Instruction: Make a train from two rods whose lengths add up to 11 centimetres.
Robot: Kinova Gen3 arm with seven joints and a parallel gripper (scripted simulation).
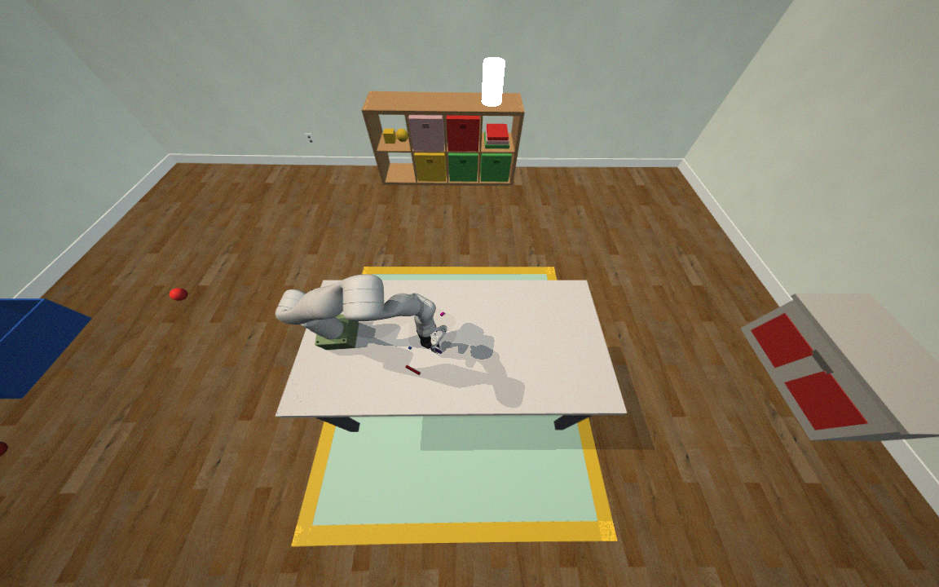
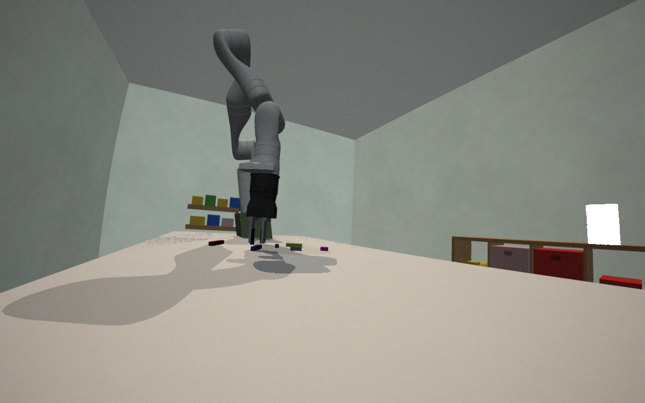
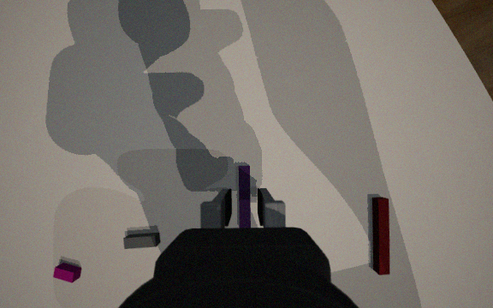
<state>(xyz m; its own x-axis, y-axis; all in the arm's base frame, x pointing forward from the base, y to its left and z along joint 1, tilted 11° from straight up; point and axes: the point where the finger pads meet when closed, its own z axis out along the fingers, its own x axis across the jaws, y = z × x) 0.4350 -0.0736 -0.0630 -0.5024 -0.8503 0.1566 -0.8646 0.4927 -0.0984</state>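
My hand is 30 mm above the purple rod. Round my hand: small blue rod (50 mm behind, 70 mm to the left, 30 mm below); grey rod (20 mm ahead, 100 mm to the left, 30 mm below); red rod (100 mm behind, 90 mm to the right, 30 mm below).
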